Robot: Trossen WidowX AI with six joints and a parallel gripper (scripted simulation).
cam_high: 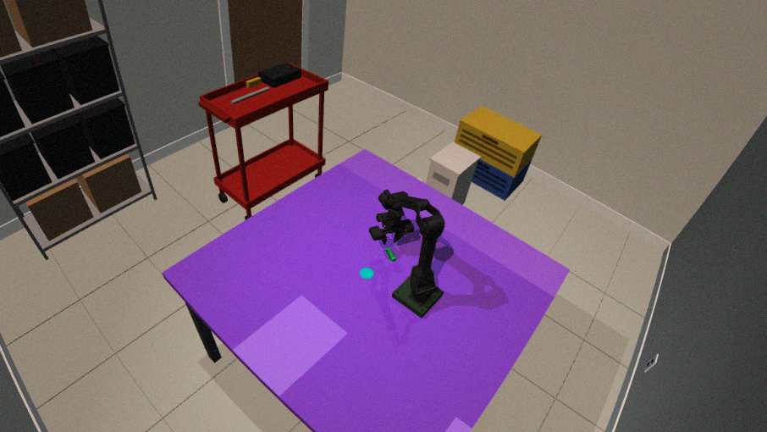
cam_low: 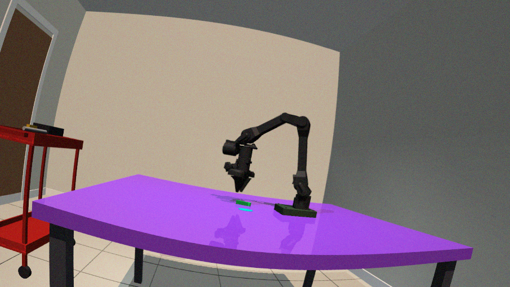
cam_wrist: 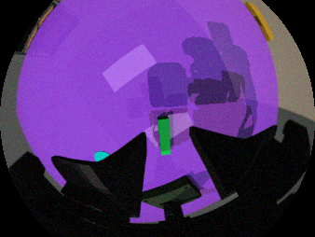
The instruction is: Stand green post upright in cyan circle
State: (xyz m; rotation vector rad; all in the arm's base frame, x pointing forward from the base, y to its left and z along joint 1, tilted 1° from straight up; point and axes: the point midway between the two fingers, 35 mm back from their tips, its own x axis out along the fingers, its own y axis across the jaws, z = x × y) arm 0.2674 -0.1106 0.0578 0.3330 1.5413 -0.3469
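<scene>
Now: gripper tip 30 mm past the green post, 10 mm to the right of it and 50 mm above it. Round my gripper tip: cyan circle 20 mm behind, 160 mm to the left, 50 mm below.
</scene>
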